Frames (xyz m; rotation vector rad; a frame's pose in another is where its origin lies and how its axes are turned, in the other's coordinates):
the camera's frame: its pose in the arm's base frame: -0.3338 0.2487 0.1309 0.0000 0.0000 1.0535
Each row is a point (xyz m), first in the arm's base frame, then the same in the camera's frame.
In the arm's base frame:
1: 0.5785 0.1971 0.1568
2: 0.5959 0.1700 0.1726
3: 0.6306 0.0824 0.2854
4: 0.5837 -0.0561 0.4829
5: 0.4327 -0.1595 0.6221
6: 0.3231 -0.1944 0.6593
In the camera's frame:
1: 0.4063 -0.8185 0.0259
2: 0.3914 -0.8470 0.0417
3: 0.3324 -0.9205 0.1545
4: 0.1888 -0.9482 0.3520
5: 0.0243 -0.8681 0.4912
6: -0.0603 -0.7901 0.5284

